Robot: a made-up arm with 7 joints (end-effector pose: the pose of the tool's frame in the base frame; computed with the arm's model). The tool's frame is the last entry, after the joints. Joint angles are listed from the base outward.
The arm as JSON. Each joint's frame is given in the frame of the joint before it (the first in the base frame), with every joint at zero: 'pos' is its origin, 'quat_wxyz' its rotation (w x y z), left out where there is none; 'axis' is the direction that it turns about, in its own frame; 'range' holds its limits. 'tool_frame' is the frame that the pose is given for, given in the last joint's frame.
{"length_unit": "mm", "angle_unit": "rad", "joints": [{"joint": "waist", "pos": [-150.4, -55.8, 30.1], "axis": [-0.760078, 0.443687, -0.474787], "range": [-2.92, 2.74]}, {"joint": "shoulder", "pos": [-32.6, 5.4, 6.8], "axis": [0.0, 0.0, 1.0], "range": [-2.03, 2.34]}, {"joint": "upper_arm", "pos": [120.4, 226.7, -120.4], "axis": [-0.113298, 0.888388, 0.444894], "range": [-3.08, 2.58]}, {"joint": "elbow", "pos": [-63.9, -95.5, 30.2], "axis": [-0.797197, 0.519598, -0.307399], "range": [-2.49, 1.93]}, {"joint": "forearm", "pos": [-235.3, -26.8, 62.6], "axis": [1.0, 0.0, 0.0], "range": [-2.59, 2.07]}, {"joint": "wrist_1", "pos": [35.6, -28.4, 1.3], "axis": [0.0, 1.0, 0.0], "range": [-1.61, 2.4]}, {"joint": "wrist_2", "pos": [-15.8, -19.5, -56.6], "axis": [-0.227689, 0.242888, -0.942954], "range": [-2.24, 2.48]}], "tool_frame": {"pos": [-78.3, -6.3, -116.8]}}
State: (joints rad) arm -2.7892 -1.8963 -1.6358 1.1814 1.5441 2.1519 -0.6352
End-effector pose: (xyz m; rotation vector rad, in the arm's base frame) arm -0.2537 -0.0367 0.6005 -2.6118 0.0947 -0.1714
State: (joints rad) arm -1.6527 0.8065 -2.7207 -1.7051 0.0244 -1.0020 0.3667
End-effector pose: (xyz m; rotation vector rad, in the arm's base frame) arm -0.4109 0.0407 0.1570 -0.2492 0.4048 0.7406
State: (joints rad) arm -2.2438 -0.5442 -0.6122 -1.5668 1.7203 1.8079 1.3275
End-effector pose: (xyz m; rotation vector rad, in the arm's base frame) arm -0.2852 0.3706 0.2741 1.1238 -2.1263 0.9744
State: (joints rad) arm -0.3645 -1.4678 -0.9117 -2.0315 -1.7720 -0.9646 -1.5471
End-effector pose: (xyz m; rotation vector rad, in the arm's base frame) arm -0.0940 -0.1181 -0.2310 -2.5247 -0.2027 -0.4198
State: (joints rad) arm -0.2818 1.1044 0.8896 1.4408 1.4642 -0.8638 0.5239
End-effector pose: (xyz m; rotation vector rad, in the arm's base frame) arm -0.4061 -0.0162 -0.0354 -0.3086 -0.3085 0.3470
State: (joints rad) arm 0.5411 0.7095 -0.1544 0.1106 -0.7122 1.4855 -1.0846
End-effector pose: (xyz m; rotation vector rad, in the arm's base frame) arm -0.5363 -0.0668 0.1639 -0.2196 1.4992 0.2485
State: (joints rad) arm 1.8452 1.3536 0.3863 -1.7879 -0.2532 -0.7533 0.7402
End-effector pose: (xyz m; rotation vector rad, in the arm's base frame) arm -0.4750 0.0782 -0.0478 0.3803 0.5578 -1.1337
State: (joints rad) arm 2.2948 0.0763 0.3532 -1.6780 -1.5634 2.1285 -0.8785
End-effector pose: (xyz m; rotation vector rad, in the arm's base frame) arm -0.3722 0.1906 0.0029 -0.1494 1.3569 -1.9185
